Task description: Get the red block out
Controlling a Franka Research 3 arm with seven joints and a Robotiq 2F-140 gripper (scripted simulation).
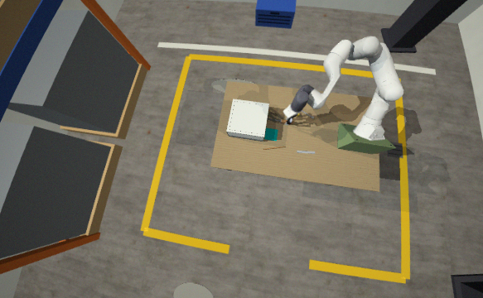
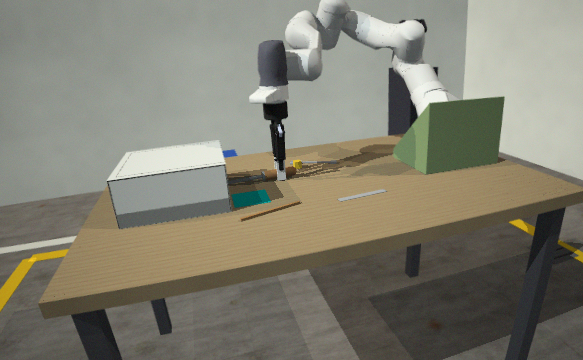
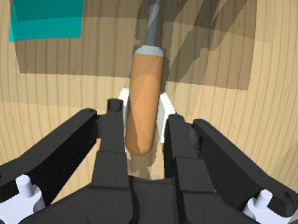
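My gripper is now 14 cm short of the teal square, 11 cm to the right of it and 4 cm above it. From my hand the other things lie so: yellow cube (9 cm behind, 7 cm to the right, 2 cm below); then hook tool (14 cm ahead, 2 cm below, 1 cm to the left); then grey fork-like tool (17 cm behind, 9 cm to the right, 3 cm below).
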